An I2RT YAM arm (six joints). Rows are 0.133 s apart.
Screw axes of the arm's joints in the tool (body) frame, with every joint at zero. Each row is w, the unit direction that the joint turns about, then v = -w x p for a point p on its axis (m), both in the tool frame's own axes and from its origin. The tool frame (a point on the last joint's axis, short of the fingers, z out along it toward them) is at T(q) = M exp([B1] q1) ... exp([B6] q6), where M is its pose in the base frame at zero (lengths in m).
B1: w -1 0 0 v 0 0.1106 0
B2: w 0 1 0 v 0.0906 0 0.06
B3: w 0 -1 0 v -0.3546 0 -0.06
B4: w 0 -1 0 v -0.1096 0 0
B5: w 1 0 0 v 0 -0.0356 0
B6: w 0 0 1 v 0 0 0
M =
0 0 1 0.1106
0 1 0 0
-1 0 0 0.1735
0 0 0 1
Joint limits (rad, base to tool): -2.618..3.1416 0..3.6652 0..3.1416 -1.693..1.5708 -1.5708..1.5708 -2.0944..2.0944
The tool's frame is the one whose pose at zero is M.
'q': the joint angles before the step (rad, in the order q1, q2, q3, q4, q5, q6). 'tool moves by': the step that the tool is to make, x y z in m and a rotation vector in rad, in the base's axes. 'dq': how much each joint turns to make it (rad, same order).
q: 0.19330, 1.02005, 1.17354, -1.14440, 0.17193, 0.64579
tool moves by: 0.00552, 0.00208, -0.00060, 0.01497, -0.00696, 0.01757
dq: 0.00155, 0.01529, 0.00144, 0.02454, -0.01998, -0.00606
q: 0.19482, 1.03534, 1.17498, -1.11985, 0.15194, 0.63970
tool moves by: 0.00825, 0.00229, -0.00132, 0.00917, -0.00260, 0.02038
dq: 0.00000, 0.02614, 0.00464, 0.02756, -0.01844, -0.01227
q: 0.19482, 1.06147, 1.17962, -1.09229, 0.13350, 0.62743
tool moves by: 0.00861, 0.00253, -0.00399, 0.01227, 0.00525, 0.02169
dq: 0.00002, 0.02762, -0.00305, 0.02919, -0.02297, -0.01069
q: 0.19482, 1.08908, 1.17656, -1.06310, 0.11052, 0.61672
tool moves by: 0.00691, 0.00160, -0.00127, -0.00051, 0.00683, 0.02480
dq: -0.00153, 0.02607, 0.00916, 0.01232, -0.01539, -0.02149
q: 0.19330, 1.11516, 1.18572, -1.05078, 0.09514, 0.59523
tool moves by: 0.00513, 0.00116, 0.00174, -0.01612, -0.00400, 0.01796
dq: 0.00150, 0.01994, 0.01691, 0.00609, 0.00458, -0.02303
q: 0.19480, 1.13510, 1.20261, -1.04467, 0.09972, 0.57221
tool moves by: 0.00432, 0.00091, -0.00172, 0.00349, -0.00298, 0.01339
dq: -0.00151, 0.01229, -0.00151, 0.01841, -0.01072, -0.01078
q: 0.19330, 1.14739, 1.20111, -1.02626, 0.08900, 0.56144
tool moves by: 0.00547, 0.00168, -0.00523, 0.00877, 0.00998, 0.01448
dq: 0.00000, 0.01835, -0.00918, 0.01991, -0.01683, -0.00612
